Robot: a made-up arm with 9 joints. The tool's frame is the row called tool.
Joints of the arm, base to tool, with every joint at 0 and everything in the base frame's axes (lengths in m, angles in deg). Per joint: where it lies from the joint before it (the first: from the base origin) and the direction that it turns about. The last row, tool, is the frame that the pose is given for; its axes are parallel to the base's.
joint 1: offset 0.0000 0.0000 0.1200 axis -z
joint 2: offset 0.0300 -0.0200 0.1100 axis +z
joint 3: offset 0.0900 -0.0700 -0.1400 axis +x
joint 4: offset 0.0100 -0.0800 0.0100 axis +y
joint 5: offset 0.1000 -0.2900 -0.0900 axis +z
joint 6: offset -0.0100 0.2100 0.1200 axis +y
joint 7: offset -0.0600 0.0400 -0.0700 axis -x
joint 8: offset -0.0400 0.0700 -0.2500 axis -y
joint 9: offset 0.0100 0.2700 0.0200 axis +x
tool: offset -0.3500 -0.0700 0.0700
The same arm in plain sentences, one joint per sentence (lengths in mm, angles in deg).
The arm has nine revolute joints in a row. What follows holds with every joint at zero, and every direction is one of the base frame's. The first joint is mounted 120 mm along +z from the base frame's origin and turns about -z. The second joint is mounted 30 mm along +x and 20 mm along -y and 110 mm along +z from the first joint and turns about +z. The third joint is mounted 90 mm along +x and 70 mm along -y and 140 mm along -z from the second joint and turns about +x. The fourth joint is mounted 10 mm along +x and 80 mm along -y and 10 mm along +z from the third joint and turns about +y. The fifth joint is mounted 100 mm along +x and 290 mm along -y and 90 mm along -z from the fourth joint and turns about +z. The sixth joint is mounted 10 mm along -x and 210 mm along +y and 120 mm along +z from the fifth joint and turns about +y. The seventh joint is mounted 60 mm along -x and 40 mm along +y and 70 mm along -z from the sixth joint and turns about -x. The eighth joint is mounted 40 mm along -x and 70 mm along +y and 250 mm along -z from the seventh joint and turns about -y. The ninth joint is mounted 10 mm along +x and 270 mm along +y and 20 mm along +z from the eighth joint and turns about +x. The tool frame, which is the frame that the pose is given for, is mounted 350 mm along -x and 70 mm along -y and 70 mm along +z from the ninth joint; its axes are parallel to the base frame's.
